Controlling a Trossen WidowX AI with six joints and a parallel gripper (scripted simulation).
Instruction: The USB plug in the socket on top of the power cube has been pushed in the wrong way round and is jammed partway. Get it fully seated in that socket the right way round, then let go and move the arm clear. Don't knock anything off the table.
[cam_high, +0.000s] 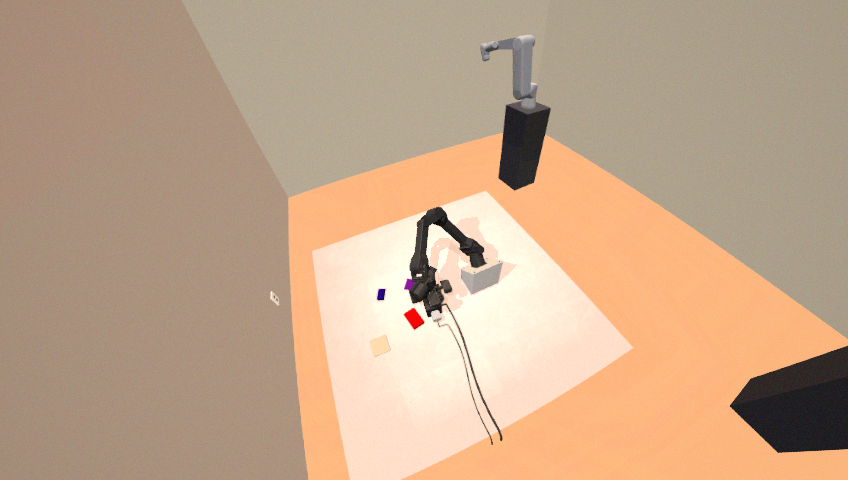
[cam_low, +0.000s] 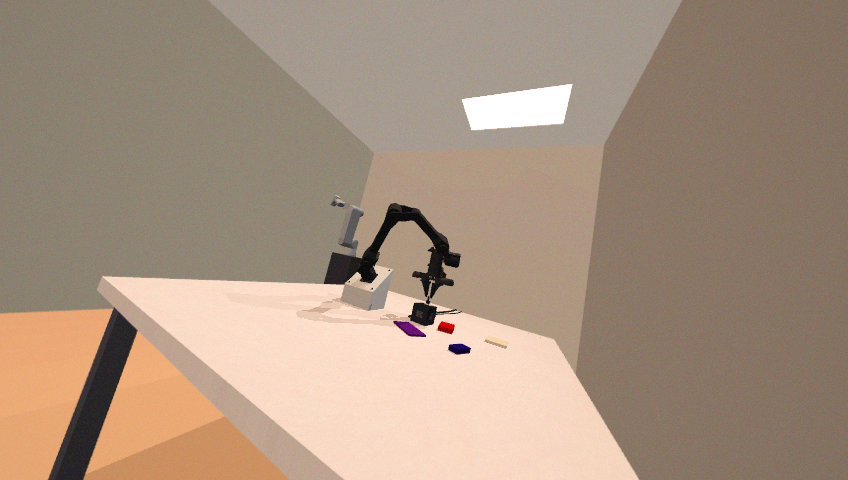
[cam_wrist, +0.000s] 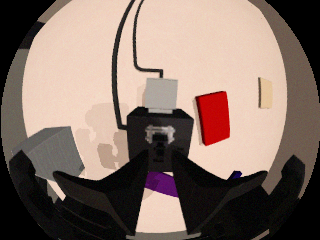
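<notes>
Now: the USB plug 20 mm below my gripper tip. Round my gripper tip: red block (110 mm ahead, 100 mm below); then purple tile (10 mm ahead, 170 mm to the right, 100 mm below); then dark blue block (200 mm ahead, 220 mm to the right, 100 mm below).
</notes>
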